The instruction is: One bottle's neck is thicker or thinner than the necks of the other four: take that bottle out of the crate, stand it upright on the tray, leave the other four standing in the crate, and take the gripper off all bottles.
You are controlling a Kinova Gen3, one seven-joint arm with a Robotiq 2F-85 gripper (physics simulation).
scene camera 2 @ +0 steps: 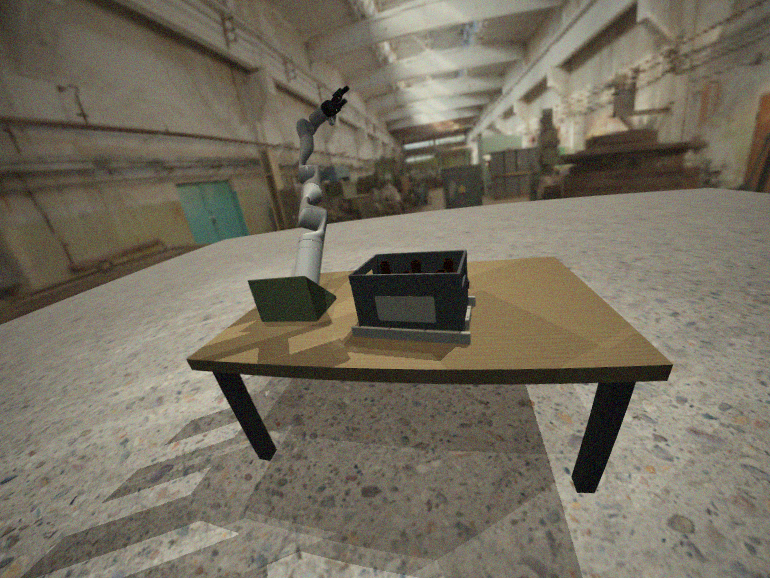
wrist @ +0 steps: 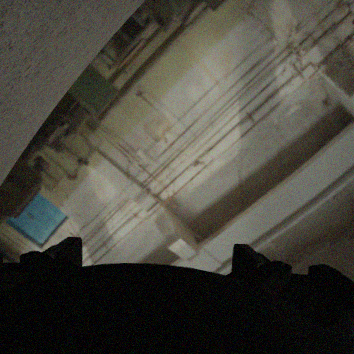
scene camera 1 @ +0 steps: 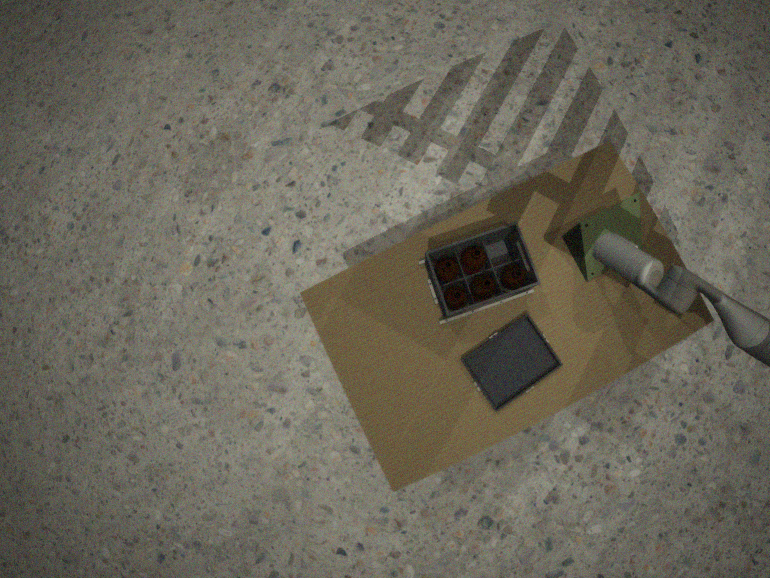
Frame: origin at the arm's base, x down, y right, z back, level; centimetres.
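Where they show: gripper, fingertip midpoint: (scene camera 2: pixel 347 93) (wrist: pixel 156 258); arm's base at its link origin: (scene camera 2: pixel 305 289) (scene camera 1: pixel 604 247).
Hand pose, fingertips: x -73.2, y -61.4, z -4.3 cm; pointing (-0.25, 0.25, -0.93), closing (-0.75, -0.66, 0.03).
Note:
Things, the pixels of their top centre, and the offset from my fingertips. "spot": a spot on its surface instead. Level surfaces: height alone.
- dark crate at its top centre: (scene camera 2: pixel 410 261) (scene camera 1: pixel 483 267) dx +63.1, dy +69.1, dz -35.9 cm
- cell at a spot on its surface: (scene camera 1: pixel 497 250) spot: dx +79.8, dy +74.4, dz -25.7 cm
- flat dark grey tray at a spot on its surface: (scene camera 1: pixel 510 360) spot: dx +80.1, dy +41.0, dz -36.0 cm
- tan table at its surface level: dx +80.6 cm
A dark crate (scene camera 1: pixel 488 303) (scene camera 2: pixel 372 291) stands in the middle of the table. It holds five dark red bottles in six cells, seen from above, for example one bottle (scene camera 1: pixel 447 268) at the left and another bottle (scene camera 1: pixel 515 274) at the right. One cell (scene camera 1: pixel 497 250) is empty. From the side only the bottle tops (scene camera 2: pixel 415 265) show above the rim, and I cannot compare neck widths. The flat dark grey tray (scene camera 1: pixel 510 360) (scene camera 2: pixel 410 334) lies beside the crate and has nothing on it. My gripper (scene camera 2: pixel 336 100) (wrist: pixel 156 258) is open and empty, raised high above the arm's base, pointing up at the hall's ceiling, far from the crate.
The arm (scene camera 1: pixel 628 260) (scene camera 2: pixel 308 217) rises from a green base block (scene camera 1: pixel 606 224) (scene camera 2: pixel 289 298) at one end of the tan table (scene camera 1: pixel 385 373) (scene camera 2: pixel 547 323). Speckled floor surrounds the table.

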